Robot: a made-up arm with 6 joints. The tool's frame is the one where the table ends. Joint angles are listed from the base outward.
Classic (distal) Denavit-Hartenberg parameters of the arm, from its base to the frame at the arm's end. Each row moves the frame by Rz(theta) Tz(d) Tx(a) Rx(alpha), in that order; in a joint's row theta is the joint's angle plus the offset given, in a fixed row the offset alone. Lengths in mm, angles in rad.
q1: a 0; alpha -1.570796; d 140; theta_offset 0
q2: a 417; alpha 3.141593; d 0; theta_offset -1.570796
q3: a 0; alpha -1.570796; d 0; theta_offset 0
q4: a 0; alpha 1.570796; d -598; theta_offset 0
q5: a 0; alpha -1.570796; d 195; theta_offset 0
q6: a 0; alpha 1.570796; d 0; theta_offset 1.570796
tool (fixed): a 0; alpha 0; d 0; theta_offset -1.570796
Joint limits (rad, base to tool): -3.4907..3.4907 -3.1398..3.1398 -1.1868..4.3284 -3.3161..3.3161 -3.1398..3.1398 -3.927..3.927
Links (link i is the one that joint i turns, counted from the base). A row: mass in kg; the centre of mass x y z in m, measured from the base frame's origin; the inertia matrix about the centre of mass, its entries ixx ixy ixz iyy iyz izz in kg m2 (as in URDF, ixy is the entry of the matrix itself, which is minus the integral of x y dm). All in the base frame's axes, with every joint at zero. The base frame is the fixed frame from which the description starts. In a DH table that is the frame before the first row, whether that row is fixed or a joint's. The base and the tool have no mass.
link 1: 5.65; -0.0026 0.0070 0.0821; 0.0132 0 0 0.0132 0 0.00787
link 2: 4.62; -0.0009 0.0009 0.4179; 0.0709 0 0 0.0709 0 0.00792
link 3: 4.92; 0.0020 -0.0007 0.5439; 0.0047 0 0 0.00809 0 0.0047
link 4: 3.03; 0.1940 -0.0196 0.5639; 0.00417 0 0 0.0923 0 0.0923
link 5: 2.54; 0.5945 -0.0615 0.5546; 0.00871 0 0 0.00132 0 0.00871
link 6: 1.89; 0.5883 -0.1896 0.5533; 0.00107 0 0 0.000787 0 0.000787
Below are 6 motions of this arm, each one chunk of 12 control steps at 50 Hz.
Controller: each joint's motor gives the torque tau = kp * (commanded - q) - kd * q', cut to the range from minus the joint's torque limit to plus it. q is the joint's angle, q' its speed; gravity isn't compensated. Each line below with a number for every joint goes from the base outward.
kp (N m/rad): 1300 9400 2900 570 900 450
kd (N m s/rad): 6.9 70 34 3.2 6.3 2.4
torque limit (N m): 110 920 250 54 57 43
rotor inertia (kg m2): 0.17 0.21 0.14 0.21 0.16 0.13
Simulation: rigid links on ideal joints. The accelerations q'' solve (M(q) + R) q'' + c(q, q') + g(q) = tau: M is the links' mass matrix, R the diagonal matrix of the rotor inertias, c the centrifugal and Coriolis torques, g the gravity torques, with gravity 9.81 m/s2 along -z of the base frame. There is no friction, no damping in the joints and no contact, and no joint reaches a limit. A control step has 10 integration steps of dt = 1/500 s. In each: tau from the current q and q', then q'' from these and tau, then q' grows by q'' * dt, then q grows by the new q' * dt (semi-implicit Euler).
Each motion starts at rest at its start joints. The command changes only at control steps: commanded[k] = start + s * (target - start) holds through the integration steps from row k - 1 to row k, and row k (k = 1, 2, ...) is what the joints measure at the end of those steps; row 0 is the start. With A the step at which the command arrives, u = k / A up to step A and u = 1 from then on. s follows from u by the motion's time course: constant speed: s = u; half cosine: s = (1 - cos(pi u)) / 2; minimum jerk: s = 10 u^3 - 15 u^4 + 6 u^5; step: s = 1 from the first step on.
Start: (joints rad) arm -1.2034 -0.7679 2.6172 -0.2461 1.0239 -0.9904
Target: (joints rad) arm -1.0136 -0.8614 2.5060 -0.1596 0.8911 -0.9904
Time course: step
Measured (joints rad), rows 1 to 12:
1: -1.1976 -0.8329 2.5130 -0.2037 0.9464 -0.9914
2: -1.1847 -0.8833 2.4618 -0.1676 0.8477 -0.9900
3: -1.1654 -0.8826 2.5109 -0.1500 0.8619 -0.9880
4: -1.1379 -0.8806 2.5475 -0.1250 0.9062 -0.9892
5: -1.1017 -0.8861 2.5498 -0.1038 0.9056 -0.9916
6: -1.0583 -0.8871 2.5426 -0.1050 0.8860 -0.9921
7: -1.0115 -0.8809 2.5345 -0.1268 0.8837 -0.9908
8: -0.9660 -0.8724 2.5226 -0.1535 0.8922 -0.9896
9: -0.9260 -0.8648 2.5088 -0.1714 0.8945 -0.9898
10: -0.8942 -0.8594 2.4987 -0.1762 0.8912 -0.9907
11: -0.8706 -0.8575 2.4953 -0.1711 0.8896 -0.9911
12: -0.8550 -0.8597 2.4984 -0.1620 0.8908 -0.9908

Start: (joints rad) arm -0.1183 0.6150 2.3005 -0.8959 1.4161 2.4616
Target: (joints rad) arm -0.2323 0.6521 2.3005 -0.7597 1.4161 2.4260
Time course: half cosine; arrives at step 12
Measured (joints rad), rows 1 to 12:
1: -0.1187 0.6172 2.3030 -0.8944 1.4159 2.4613
2: -0.1209 0.6202 2.3037 -0.8891 1.4158 2.4599
3: -0.1266 0.6236 2.3022 -0.8794 1.4158 2.4567
4: -0.1372 0.6282 2.3008 -0.8654 1.4159 2.4522
5: -0.1528 0.6338 2.2995 -0.8477 1.4158 2.4472
6: -0.1722 0.6396 2.2982 -0.8273 1.4158 2.4425
7: -0.1934 0.6451 2.2971 -0.8061 1.4157 2.4382
8: -0.2136 0.6499 2.2966 -0.7861 1.4157 2.4340
9: -0.2305 0.6536 2.2967 -0.7693 1.4157 2.4302
10: -0.2423 0.6561 2.2973 -0.7571 1.4157 2.4273
11: -0.2481 0.6572 2.2983 -0.7502 1.4157 2.4258
12: -0.2478 0.6571 2.2993 -0.7490 1.4158 2.4256

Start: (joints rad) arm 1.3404 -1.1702 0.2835 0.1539 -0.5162 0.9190
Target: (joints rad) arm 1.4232 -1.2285 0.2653 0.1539 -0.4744 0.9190
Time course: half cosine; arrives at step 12
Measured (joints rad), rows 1 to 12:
1: 1.3407 -1.1738 0.2799 0.1529 -0.5156 0.9190
2: 1.3420 -1.1794 0.2770 0.1496 -0.5134 0.9190
3: 1.3453 -1.1846 0.2771 0.1476 -0.5096 0.9189
4: 1.3513 -1.1907 0.2771 0.1495 -0.5050 0.9189
5: 1.3604 -1.1982 0.2757 0.1541 -0.4999 0.9189
6: 1.3725 -1.2066 0.2740 0.1576 -0.4944 0.9190
7: 1.3868 -1.2151 0.2728 0.1581 -0.4889 0.9190
8: 1.4023 -1.2229 0.2719 0.1565 -0.4839 0.9190
9: 1.4176 -1.2293 0.2707 0.1548 -0.4796 0.9190
10: 1.4310 -1.2339 0.2693 0.1540 -0.4764 0.9191
11: 1.4411 -1.2363 0.2678 0.1540 -0.4745 0.9191
12: 1.4466 -1.2366 0.2668 0.1538 -0.4740 0.9191

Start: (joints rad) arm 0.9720 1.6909 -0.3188 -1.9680 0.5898 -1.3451
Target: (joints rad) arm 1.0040 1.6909 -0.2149 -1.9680 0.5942 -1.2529
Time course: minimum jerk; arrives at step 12
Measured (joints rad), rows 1 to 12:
1: 0.9720 1.6942 -0.3152 -1.9682 0.5899 -1.3448
2: 0.9723 1.6979 -0.3101 -1.9688 0.5901 -1.3426
3: 0.9733 1.6982 -0.3055 -1.9690 0.5905 -1.3364
4: 0.9755 1.6970 -0.2980 -1.9679 0.5909 -1.3253
5: 0.9794 1.6965 -0.2847 -1.9662 0.5914 -1.3106
6: 0.9850 1.6968 -0.2668 -1.9652 0.5922 -1.2946
7: 0.9918 1.6966 -0.2472 -1.9662 0.5930 -1.2796
8: 0.9989 1.6955 -0.2290 -1.9690 0.5937 -1.2669
9: 1.0054 1.6941 -0.2142 -1.9725 0.5941 -1.2576
10: 1.0101 1.6933 -0.2044 -1.9753 0.5944 -1.2520
11: 1.0124 1.6932 -0.2004 -1.9762 0.5946 -1.2504
12: 1.0119 1.6939 -0.2016 -1.9748 0.5945 -1.2517

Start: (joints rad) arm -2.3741 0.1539 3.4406 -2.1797 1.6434 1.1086
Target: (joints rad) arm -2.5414 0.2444 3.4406 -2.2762 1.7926 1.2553
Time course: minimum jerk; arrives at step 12
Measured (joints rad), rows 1 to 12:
1: -2.3742 0.1541 3.4437 -2.1803 1.6440 1.1090
2: -2.3749 0.1548 3.4499 -2.1835 1.6481 1.1122
3: -2.3781 0.1579 3.4565 -2.1912 1.6589 1.1216
4: -2.3868 0.1656 3.4618 -2.2029 1.6766 1.1391
5: -2.4043 0.1785 3.4641 -2.2174 1.6987 1.1627
6: -2.4325 0.1948 3.4620 -2.2330 1.7225 1.1882
7: -2.4706 0.2119 3.4561 -2.2487 1.7458 1.2121
8: -2.5140 0.2276 3.4487 -2.2641 1.7661 1.2323
9: -2.5555 0.2398 3.4425 -2.2788 1.7813 1.2475
10: -2.5869 0.2474 3.4392 -2.2915 1.7901 1.2567
11: -2.6017 0.2497 3.4394 -2.3000 1.7930 1.2595
12: -2.5976 0.2477 3.4427 -2.3023 1.7923 1.2574

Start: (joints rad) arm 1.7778 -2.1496 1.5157 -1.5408 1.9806 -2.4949
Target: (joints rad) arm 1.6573 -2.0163 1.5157 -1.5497 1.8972 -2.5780
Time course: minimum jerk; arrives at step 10
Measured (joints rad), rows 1 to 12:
1: 1.7777 -2.1513 1.5162 -1.5407 1.9801 -2.4953
2: 1.7773 -2.1510 1.5241 -1.5401 1.9764 -2.4983
3: 1.7756 -2.1447 1.5384 -1.5387 1.9672 -2.5067
4: 1.7714 -2.1310 1.5525 -1.5364 1.9529 -2.5214
5: 1.7636 -2.1095 1.5602 -1.5339 1.9365 -2.5397
6: 1.7513 -2.0818 1.5577 -1.5324 1.9208 -2.5573
7: 1.7344 -2.0517 1.5441 -1.5330 1.9079 -2.5707
8: 1.7133 -2.0244 1.5224 -1.5364 1.8995 -2.5786
9: 1.6892 -2.0047 1.4986 -1.5421 1.8961 -2.5812
10: 1.6636 -1.9955 1.4811 -1.5486 1.8965 -2.5800
11: 1.6380 -1.9961 1.4772 -1.5543 1.8974 -2.5779
12: 1.6142 -2.0043 1.4878 -1.5586 1.8974 -2.5771

